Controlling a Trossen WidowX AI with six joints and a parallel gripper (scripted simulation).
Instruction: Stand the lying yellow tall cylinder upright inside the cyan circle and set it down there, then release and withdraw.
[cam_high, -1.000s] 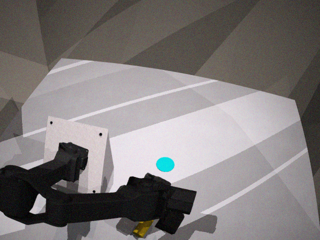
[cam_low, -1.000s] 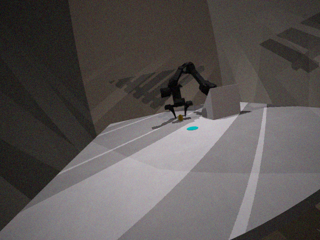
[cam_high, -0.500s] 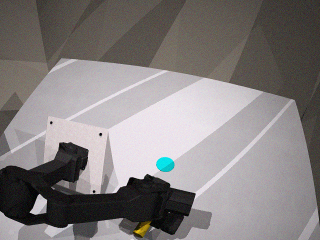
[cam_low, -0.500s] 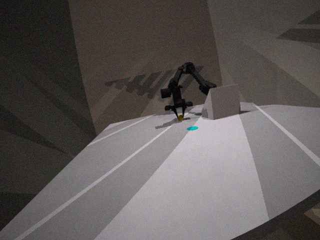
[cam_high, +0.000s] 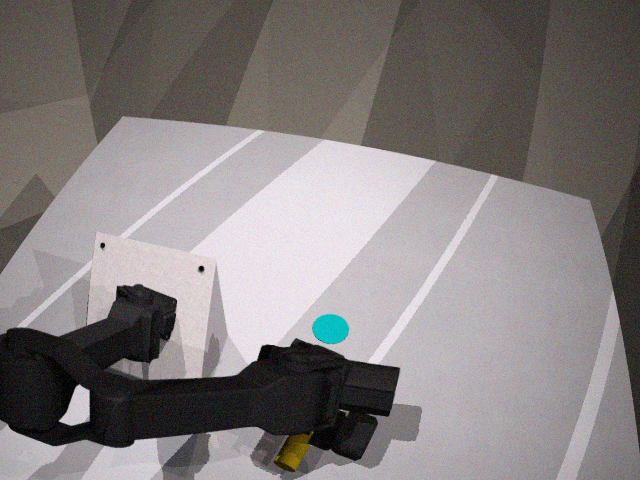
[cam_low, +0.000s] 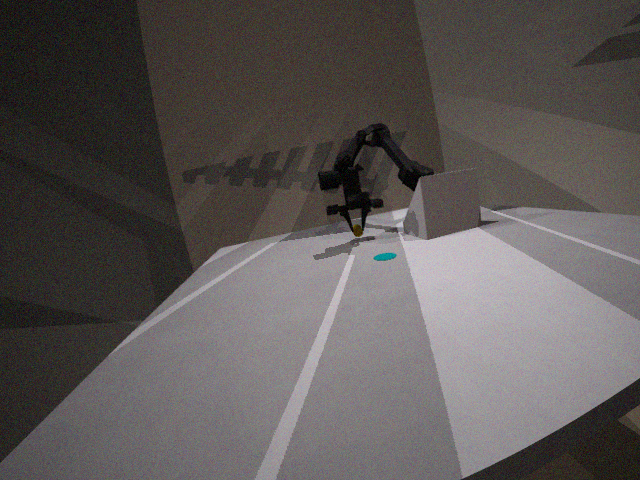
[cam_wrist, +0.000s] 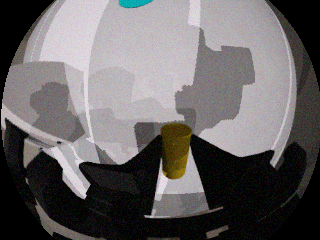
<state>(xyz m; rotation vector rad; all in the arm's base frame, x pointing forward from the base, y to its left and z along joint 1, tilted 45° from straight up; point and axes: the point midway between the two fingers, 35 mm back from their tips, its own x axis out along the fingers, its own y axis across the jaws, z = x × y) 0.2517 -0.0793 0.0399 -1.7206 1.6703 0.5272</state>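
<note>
My gripper tip is 220 mm to the right of the cyan circle, 40 mm above it and 10 mm past it. The rest, counted from my gripper tip: yellow tall cylinder: 20 mm to the right.
</note>
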